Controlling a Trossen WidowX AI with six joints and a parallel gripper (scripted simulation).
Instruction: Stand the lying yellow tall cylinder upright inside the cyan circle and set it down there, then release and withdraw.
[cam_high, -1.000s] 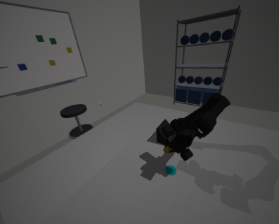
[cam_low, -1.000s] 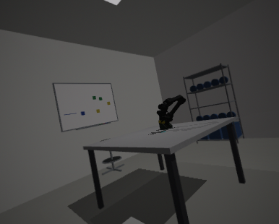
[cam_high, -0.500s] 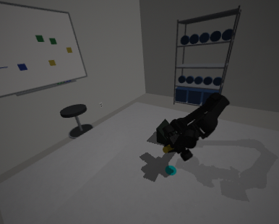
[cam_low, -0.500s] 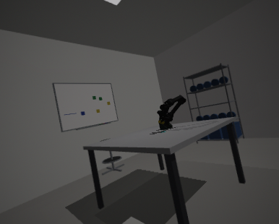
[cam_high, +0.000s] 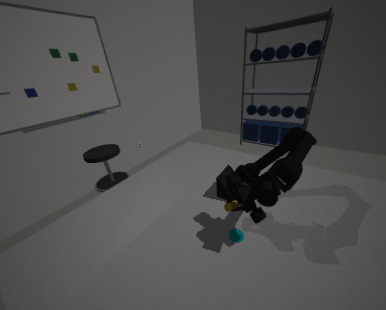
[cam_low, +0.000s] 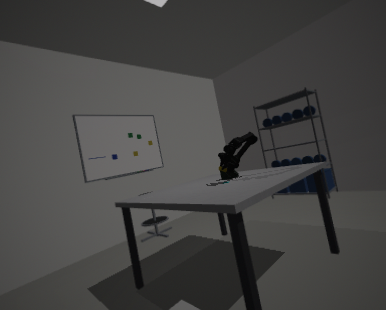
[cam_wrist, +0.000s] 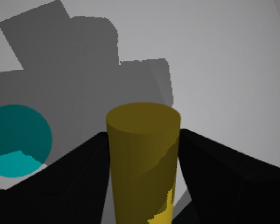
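Now: the yellow tall cylinder 20 mm behind my gripper tip and 10 mm below it. Round my gripper tip: cyan circle (20 mm ahead, 40 mm to the left, 110 mm below).
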